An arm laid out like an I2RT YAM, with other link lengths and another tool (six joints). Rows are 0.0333 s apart.
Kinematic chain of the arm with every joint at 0, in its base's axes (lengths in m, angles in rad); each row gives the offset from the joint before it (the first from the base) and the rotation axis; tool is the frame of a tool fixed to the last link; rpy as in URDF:
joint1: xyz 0 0 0.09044 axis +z
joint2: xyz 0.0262 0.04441 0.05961 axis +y
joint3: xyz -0.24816 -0.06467 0 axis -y
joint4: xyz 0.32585 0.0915 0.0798 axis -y
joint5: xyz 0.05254 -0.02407 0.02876 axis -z
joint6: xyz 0.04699 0 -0.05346 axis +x
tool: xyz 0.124 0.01 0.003 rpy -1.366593 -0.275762 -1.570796
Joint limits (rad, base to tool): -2.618..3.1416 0..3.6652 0..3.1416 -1.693..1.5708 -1.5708..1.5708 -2.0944..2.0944
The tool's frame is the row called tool.
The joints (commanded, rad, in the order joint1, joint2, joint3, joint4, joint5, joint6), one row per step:
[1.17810 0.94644 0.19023 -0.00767 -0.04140 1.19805]
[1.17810 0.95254 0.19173 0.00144 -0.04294 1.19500]
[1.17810 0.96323 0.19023 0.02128 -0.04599 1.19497]
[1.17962 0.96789 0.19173 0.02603 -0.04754 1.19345]
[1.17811 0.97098 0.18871 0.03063 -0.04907 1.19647]
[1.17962 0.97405 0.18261 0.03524 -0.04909 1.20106]
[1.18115 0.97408 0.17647 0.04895 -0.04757 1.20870]
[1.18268 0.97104 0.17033 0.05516 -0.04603 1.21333]
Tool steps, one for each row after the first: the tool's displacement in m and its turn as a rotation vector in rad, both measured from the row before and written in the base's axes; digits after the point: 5 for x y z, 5 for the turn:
[0.00019 0.00122 0.00023 0.00385 -0.00283 0.00322]
[0.00003 0.00144 -0.00082 0.00786 -0.00102 0.00224]
[-0.00050 0.00083 0.00000 0.00152 -0.00068 0.00369]
[0.00002 -0.00064 -0.00155 -0.00029 0.00364 -0.00245]
[-0.00110 -0.00149 -0.00290 -0.00314 0.00493 -0.00161]
[-0.00012 0.00013 -0.00061 0.00836 0.00146 -0.00479]
[-0.00045 -0.00062 -0.00084 0.00357 0.00107 -0.00274]

